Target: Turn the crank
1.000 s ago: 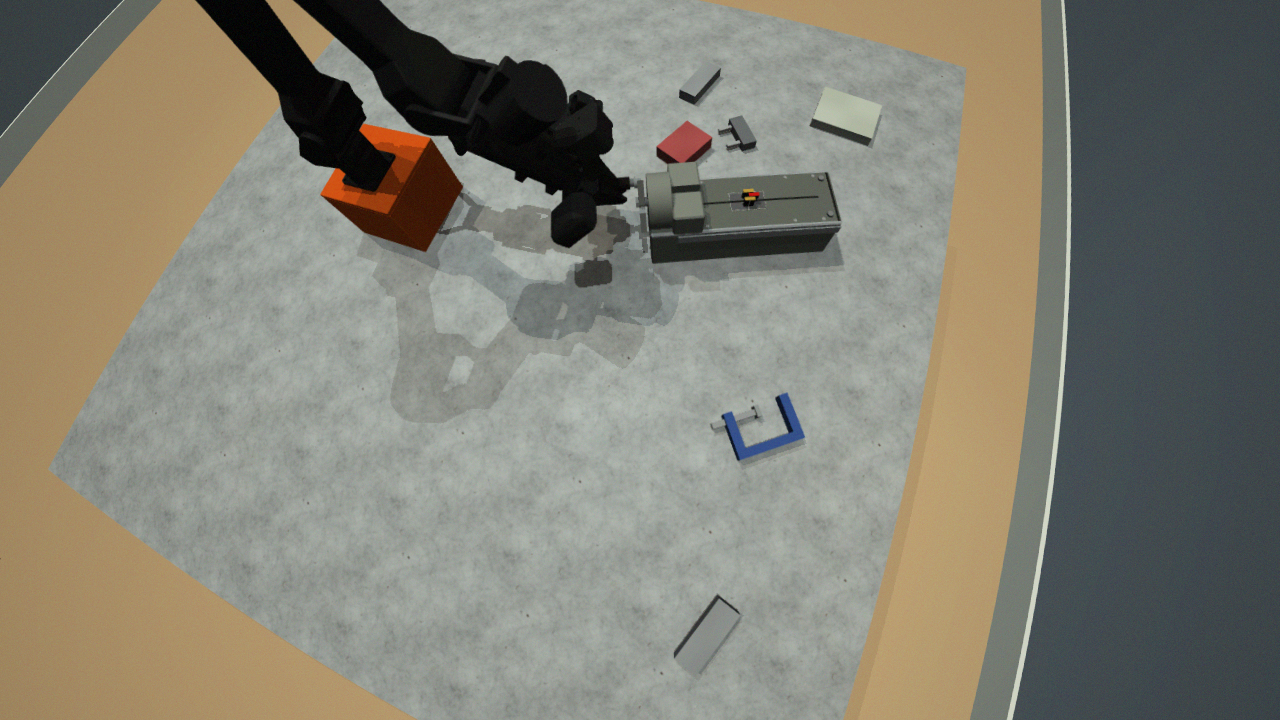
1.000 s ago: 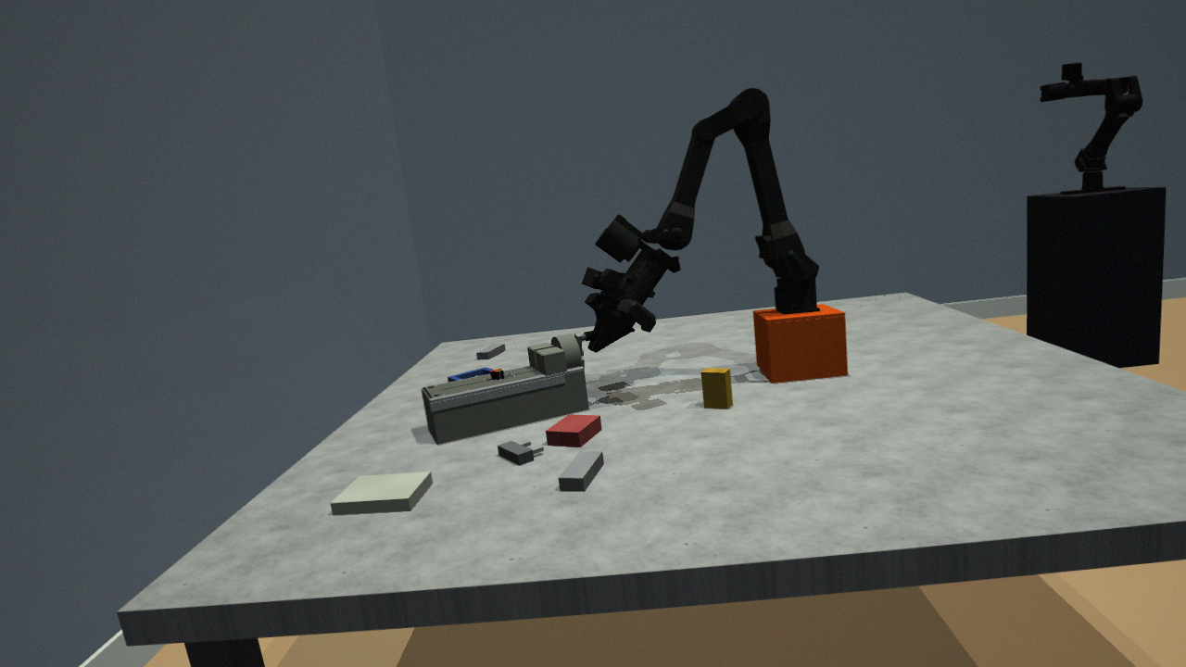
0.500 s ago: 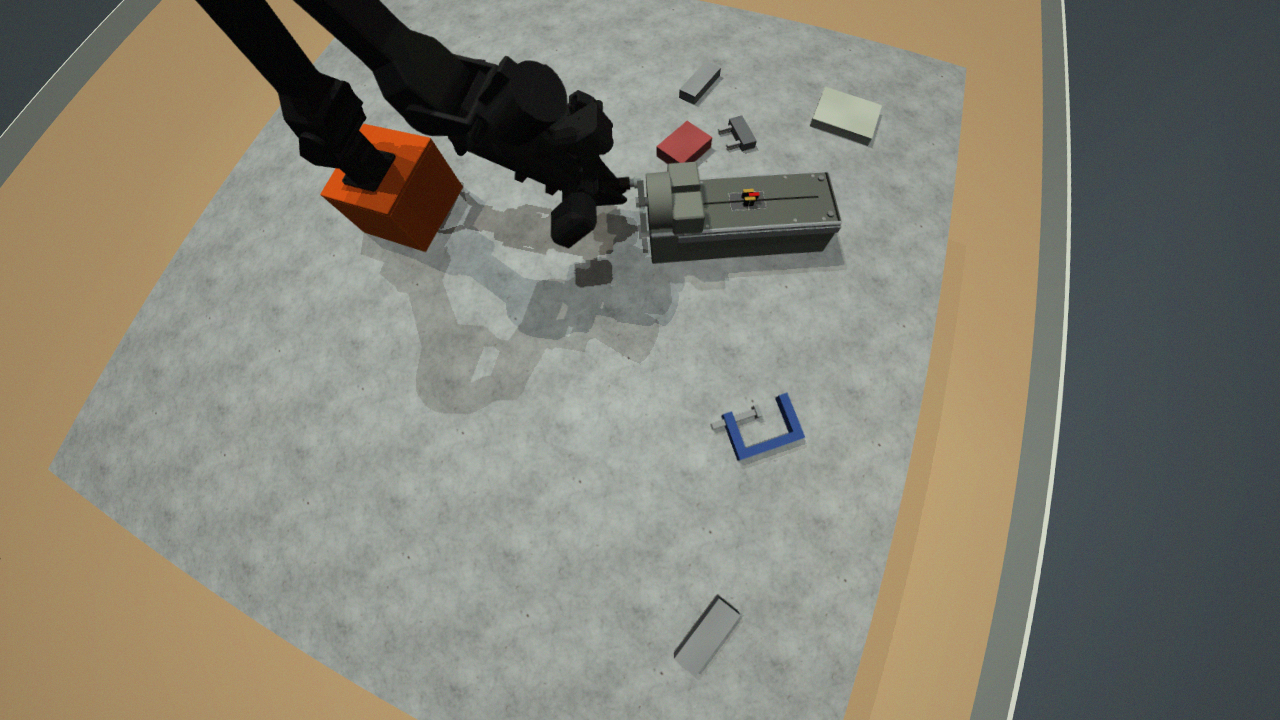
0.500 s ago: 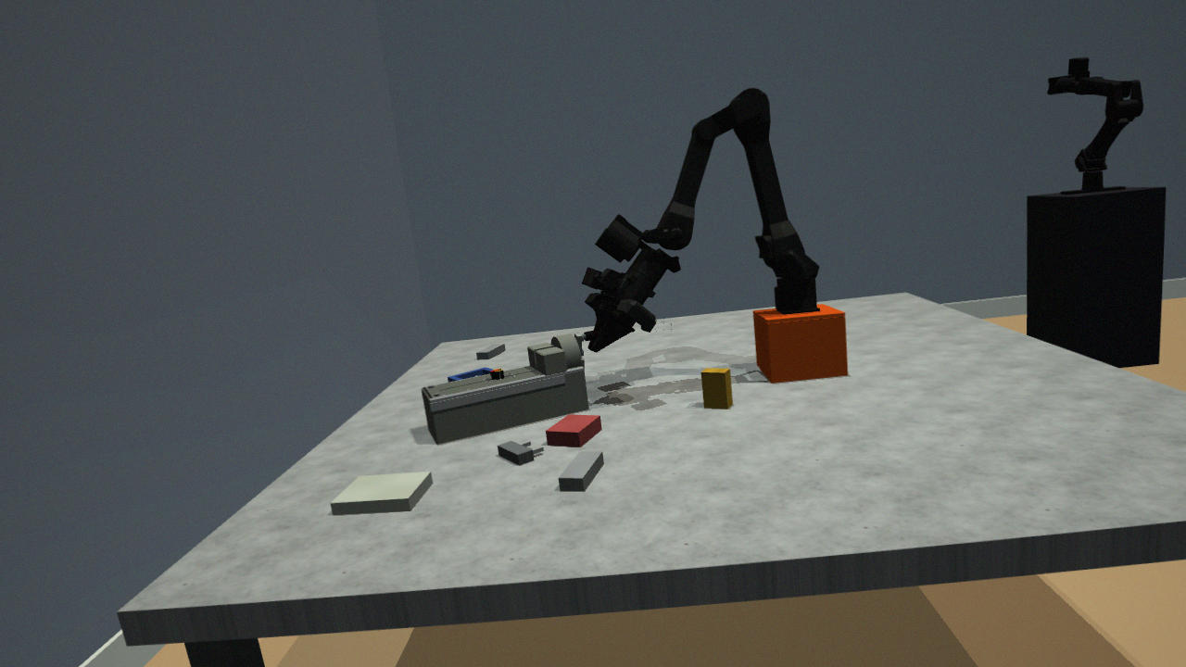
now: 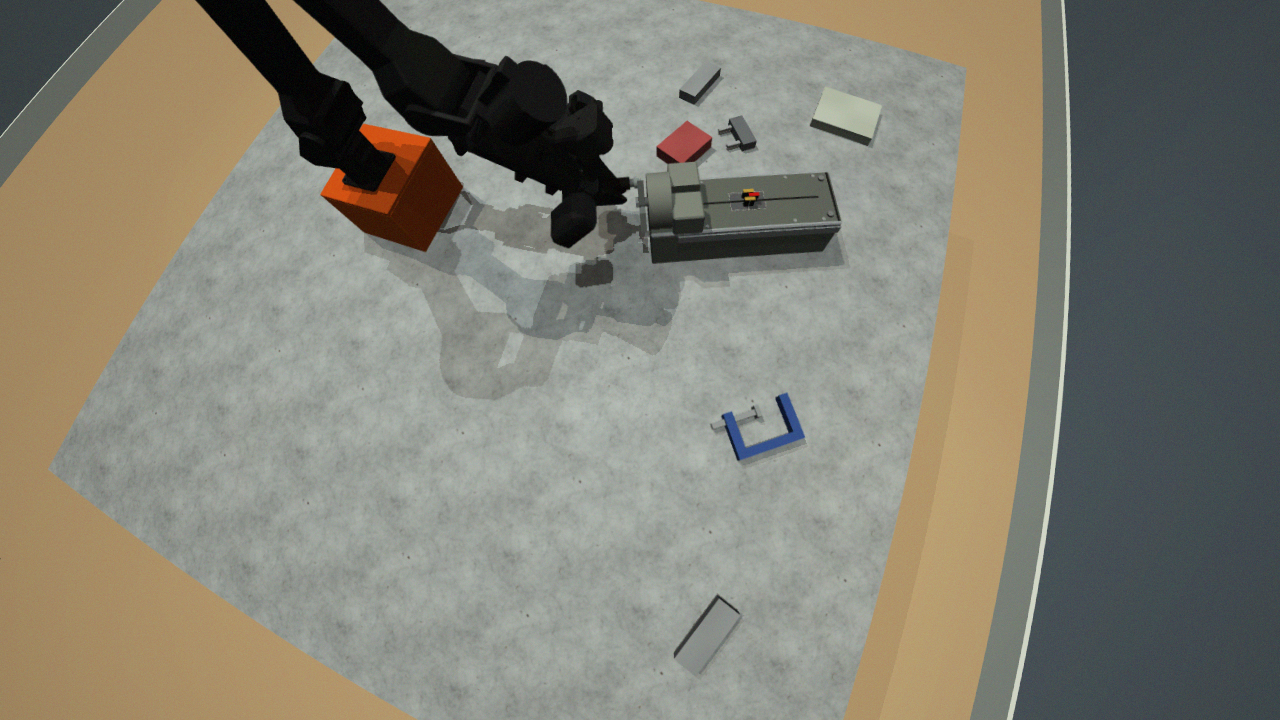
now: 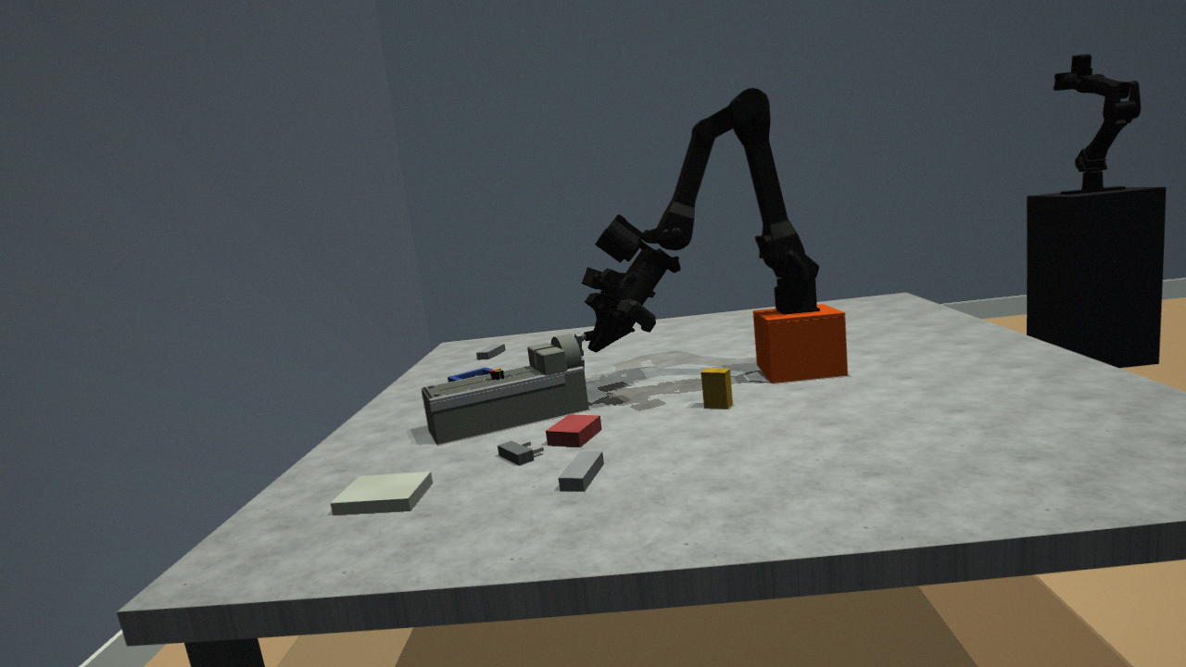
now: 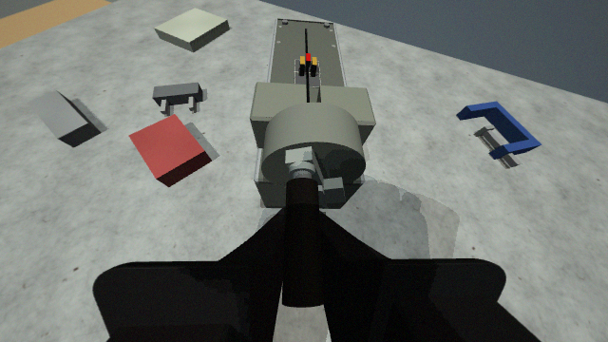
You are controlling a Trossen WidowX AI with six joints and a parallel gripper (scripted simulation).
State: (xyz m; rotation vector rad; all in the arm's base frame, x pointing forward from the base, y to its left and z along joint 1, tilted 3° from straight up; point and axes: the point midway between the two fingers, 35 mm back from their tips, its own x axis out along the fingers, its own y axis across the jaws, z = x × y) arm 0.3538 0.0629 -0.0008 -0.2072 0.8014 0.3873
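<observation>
My gripper tip is now 3 cm below the black crank handle, 1 cm to the left of it and 1 cm past it. Also, from my gripper tip: red pointer: 16 cm ahead, 6 cm to the left, 1 cm below; then yellow block: 20 cm behind, 10 cm to the left, 6 cm below; then red block: 18 cm to the left, 8 cm below, 3 cm ahead.
</observation>
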